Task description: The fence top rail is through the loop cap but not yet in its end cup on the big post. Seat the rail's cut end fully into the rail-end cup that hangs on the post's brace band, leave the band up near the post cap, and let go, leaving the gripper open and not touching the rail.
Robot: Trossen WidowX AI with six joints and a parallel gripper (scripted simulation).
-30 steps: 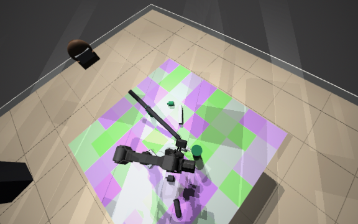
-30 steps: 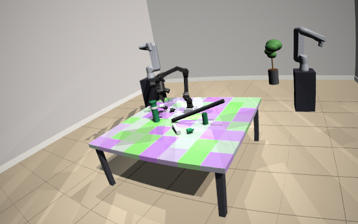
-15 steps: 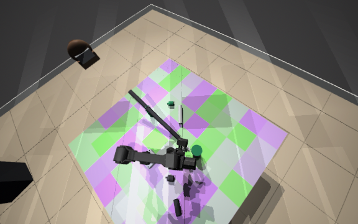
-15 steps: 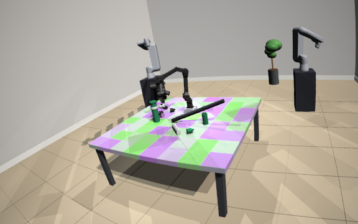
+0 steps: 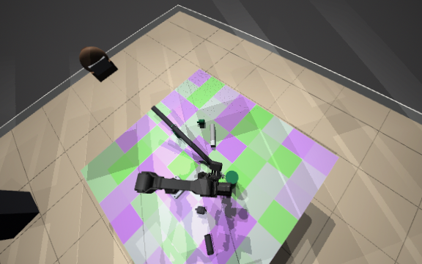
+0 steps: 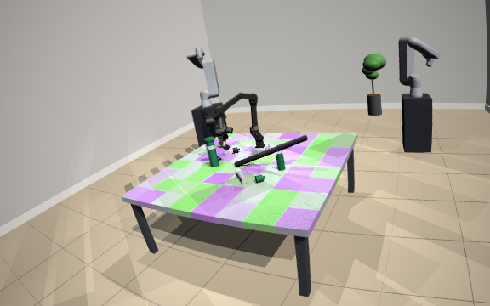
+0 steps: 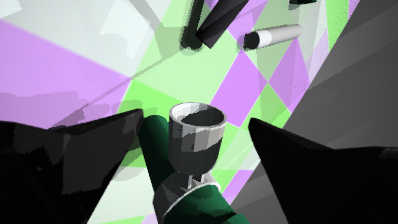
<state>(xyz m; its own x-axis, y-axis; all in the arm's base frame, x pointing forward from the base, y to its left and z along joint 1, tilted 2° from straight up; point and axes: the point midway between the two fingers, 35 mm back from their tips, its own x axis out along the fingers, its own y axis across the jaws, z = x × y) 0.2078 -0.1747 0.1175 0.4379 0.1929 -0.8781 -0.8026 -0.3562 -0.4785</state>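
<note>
Right now my gripper tip is 2 cm to the left of the white rail-end cup and 1 cm below it. Round my gripper tip: white cylinder 21 cm to the left, 21 cm ahead, 12 cm below; then small green fitting 36 cm to the left, 23 cm ahead, 12 cm below; then short green post 42 cm to the left, 6 cm ahead, 3 cm below.
</note>
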